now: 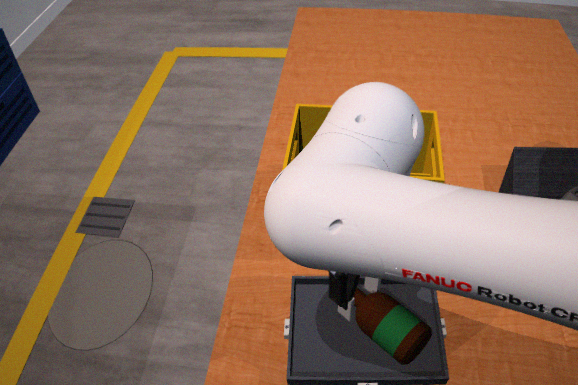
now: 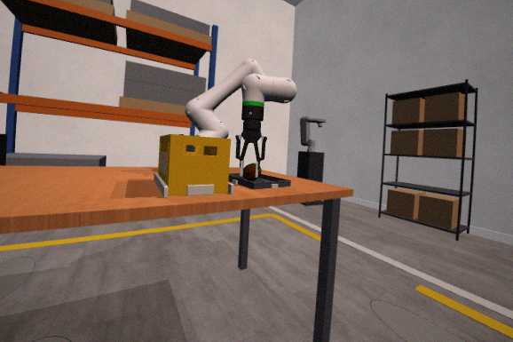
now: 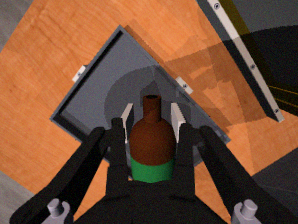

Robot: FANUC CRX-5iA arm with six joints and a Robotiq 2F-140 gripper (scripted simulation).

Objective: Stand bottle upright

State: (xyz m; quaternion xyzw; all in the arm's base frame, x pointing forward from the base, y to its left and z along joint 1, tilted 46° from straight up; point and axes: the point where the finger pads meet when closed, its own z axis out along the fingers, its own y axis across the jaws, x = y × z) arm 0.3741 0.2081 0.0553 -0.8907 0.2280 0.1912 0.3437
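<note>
The bottle is 4 cm behind my hand, 3 cm to the left of it and 2 cm below it. The rest, counted from my hand: yellow crate: 3 cm ahead, 25 cm to the right, 2 cm above; then tray: 2 cm behind, 4 cm to the left, 5 cm below.
</note>
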